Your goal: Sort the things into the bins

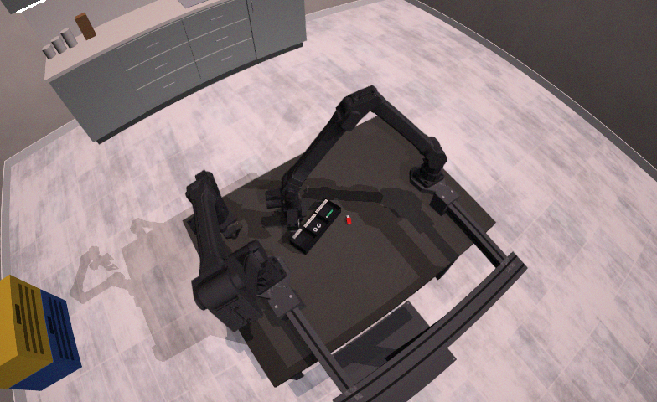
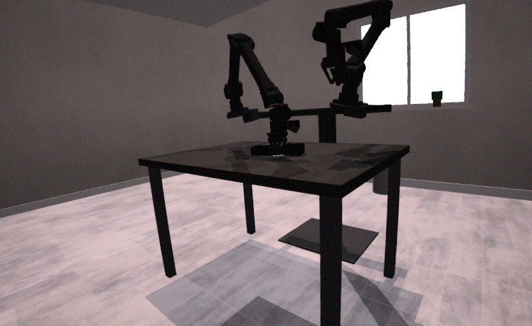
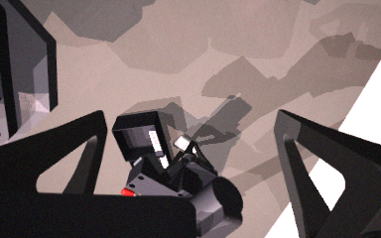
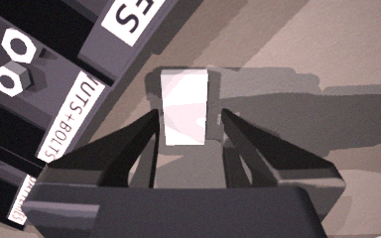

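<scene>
My right hand is 2 cm above the white card. The rest, counted from my right hand: black labelled bin (7 cm behind, 6 cm to the right); red usb stick (20 cm to the right, 12 cm behind, 2 cm below); green battery (14 cm to the right, 5 cm behind, 1 cm below).
</scene>
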